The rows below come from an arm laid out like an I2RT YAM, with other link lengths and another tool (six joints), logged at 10 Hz.
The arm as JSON. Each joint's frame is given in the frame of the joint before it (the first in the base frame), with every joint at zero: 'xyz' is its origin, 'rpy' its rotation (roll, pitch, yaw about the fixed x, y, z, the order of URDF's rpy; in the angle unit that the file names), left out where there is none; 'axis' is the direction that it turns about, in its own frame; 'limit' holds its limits. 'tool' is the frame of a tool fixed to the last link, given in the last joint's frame.
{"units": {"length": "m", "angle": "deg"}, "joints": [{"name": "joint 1", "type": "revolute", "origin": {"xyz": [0.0, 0.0, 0.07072], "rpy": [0.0, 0.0, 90.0]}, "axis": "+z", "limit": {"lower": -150.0, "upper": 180.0}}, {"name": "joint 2", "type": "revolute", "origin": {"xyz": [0.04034, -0.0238, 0.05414], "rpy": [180.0, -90.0, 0.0]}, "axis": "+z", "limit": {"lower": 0.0, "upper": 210.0}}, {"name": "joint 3", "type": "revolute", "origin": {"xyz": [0.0, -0.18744, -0.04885], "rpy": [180.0, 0.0, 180.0]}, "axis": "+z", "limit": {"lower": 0.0, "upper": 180.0}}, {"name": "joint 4", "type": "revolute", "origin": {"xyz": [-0.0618, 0.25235, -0.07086], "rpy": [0.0, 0.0, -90.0]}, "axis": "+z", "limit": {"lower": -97.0, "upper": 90.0}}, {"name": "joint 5", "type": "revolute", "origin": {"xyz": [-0.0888, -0.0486, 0.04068], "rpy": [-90.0, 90.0, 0.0]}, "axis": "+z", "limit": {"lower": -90.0, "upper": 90.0}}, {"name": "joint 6", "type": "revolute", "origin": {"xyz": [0.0, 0.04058, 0.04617], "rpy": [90.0, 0.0, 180.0]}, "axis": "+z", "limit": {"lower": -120.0, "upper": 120.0}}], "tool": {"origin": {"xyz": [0.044, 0.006, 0.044], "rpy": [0.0, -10.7, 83.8]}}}
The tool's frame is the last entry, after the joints.
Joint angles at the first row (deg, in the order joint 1, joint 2, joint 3, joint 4, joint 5, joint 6):
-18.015 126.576 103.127 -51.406 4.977 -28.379
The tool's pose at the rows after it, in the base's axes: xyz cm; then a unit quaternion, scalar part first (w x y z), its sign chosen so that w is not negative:
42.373 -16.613 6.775 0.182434 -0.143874 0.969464 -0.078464
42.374 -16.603 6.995 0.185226 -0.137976 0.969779 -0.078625
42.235 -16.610 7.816 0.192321 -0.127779 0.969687 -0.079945
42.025 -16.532 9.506 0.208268 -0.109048 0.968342 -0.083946
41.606 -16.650 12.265 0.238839 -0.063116 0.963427 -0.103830
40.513 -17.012 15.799 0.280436 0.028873 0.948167 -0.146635
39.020 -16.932 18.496 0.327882 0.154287 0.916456 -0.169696
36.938 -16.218 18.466 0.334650 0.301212 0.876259 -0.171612
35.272 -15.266 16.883 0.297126 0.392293 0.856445 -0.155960
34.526 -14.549 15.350 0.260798 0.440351 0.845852 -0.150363
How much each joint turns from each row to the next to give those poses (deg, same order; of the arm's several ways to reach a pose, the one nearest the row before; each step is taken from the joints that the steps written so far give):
-0.001 1.638 1.522 -0.968 -0.142 0.208
0.020 -0.195 0.196 -0.156 -0.089 0.705
-0.058 -1.274 -0.099 -0.465 -0.174 1.122
0.036 -2.553 -0.151 -0.698 -0.221 2.190
0.018 -4.017 -0.388 0.168 1.139 5.159
-0.029 -5.155 -0.784 1.090 4.238 9.925
-0.037 -4.740 -1.066 1.142 3.574 13.898
-0.069 -2.320 -1.665 -1.687 3.127 17.382
-0.267 0.606 -0.503 -4.661 -0.486 11.600
0.054 2.168 0.509 -3.258 -0.497 6.578

